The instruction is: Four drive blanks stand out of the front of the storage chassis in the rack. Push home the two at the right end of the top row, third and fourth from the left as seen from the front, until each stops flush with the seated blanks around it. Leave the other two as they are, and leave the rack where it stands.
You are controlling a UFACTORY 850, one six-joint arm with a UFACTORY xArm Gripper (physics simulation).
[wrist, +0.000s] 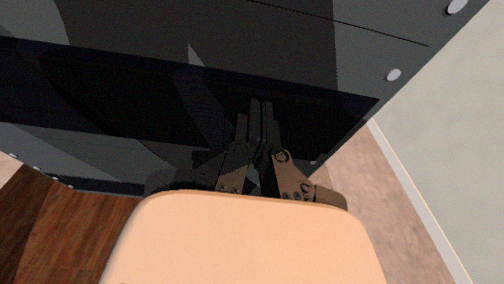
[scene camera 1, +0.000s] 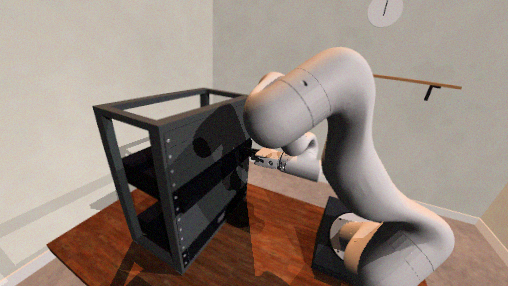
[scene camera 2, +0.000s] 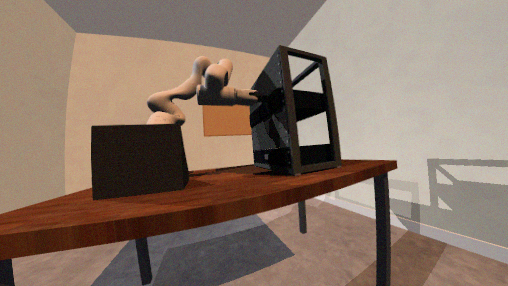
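The dark storage chassis (scene camera 1: pixel 197 182) (scene camera 2: pixel 311 104) (wrist: pixel 115 100) sits at mid height in the black open-frame rack (scene camera 1: pixel 166 200) (scene camera 2: pixel 292 135), which stands upright. My gripper (scene camera 1: pixel 254 154) (scene camera 2: pixel 256 95) (wrist: pixel 256 113) is shut and empty. Its closed tips are at the right part of the chassis front, close below the chassis's upper edge in the wrist view. Contact is hard to tell in the shadow. In the wrist view no blank shows standing out clearly at the right end of the top row. Individual blanks are too dark to separate, and the fingers hide part of the front.
Grey panels with round screws (wrist: pixel 394 75) cover the rack front above the chassis. The rack stands on the wooden table (scene camera 1: pixel 285 225) (scene camera 2: pixel 225 187) (wrist: pixel 65 225). The arm's dark pedestal (scene camera 2: pixel 140 160) stands in front of the rack. Walls stand behind and beside the table.
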